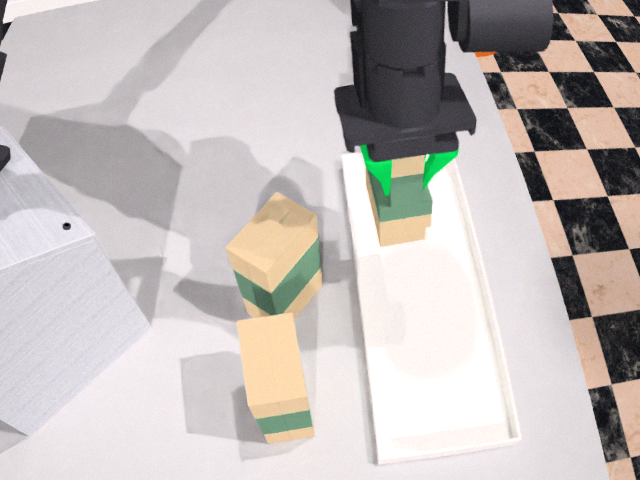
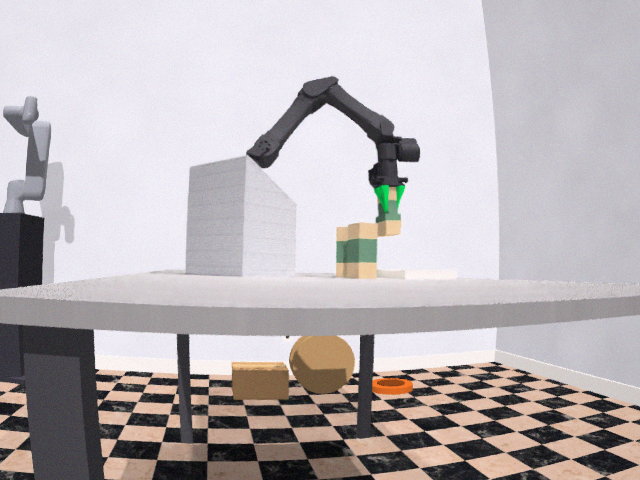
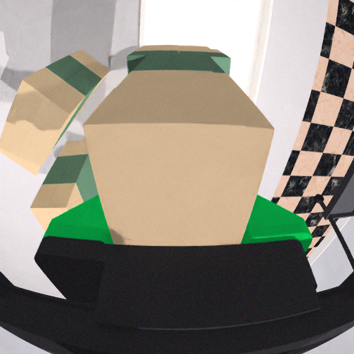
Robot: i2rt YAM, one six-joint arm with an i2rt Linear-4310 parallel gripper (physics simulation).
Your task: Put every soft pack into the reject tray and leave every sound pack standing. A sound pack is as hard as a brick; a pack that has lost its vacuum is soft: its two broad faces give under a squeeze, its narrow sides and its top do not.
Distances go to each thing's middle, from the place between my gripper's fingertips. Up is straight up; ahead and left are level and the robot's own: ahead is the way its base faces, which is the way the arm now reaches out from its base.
My hand is 180 mm above the white reject tray (image 1: pixel 439 385) and 40 mm short of it.
